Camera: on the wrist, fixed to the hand. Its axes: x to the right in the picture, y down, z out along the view.
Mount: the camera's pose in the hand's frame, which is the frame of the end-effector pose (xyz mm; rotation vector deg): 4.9 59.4 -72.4 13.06 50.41 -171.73
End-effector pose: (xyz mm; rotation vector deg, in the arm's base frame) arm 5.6 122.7 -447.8 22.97 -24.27 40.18
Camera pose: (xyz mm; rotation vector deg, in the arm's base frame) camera -14.8 201.8 -493.9 24.51 67.73 -115.78
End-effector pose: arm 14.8 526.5 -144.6 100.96 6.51 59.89
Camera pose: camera -54.8 554.0 -88.0 -18.75 130.48 -43.14
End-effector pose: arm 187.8 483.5 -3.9 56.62 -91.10 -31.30
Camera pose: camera 238.5 523.0 64.4 -130.72 -93.46 64.36
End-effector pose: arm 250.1 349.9 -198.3 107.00 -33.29 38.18
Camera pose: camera 201.3 395.4 -132.4 29.87 139.23 -38.91
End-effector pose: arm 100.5 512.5 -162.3 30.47 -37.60 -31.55
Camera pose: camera 171.3 573.2 -172.6 -71.28 -76.01 120.67
